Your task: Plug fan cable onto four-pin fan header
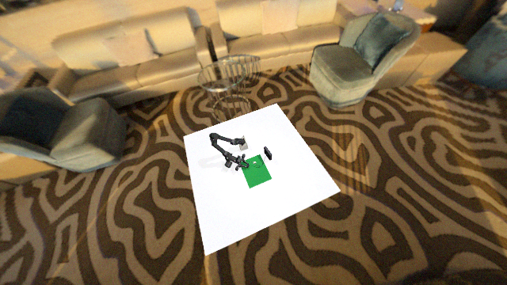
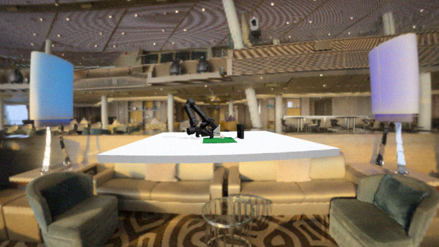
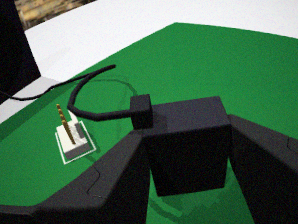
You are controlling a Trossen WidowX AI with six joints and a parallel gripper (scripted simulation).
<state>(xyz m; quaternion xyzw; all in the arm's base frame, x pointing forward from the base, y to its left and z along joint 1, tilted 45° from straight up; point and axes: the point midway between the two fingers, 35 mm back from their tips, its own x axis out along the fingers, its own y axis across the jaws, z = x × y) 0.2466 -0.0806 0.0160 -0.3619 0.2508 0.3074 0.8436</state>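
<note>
Now: gripper tip 2 cm past the four-pin fan header, 8 cm to the right of it and 3 cm above it. From my gripper tip the other things lie so: green board 6 cm ahead, 5 cm to the left, 5 cm below; black fan plug 1 cm below; fan 4 cm behind, 23 cm to the left, 2 cm above.
</note>
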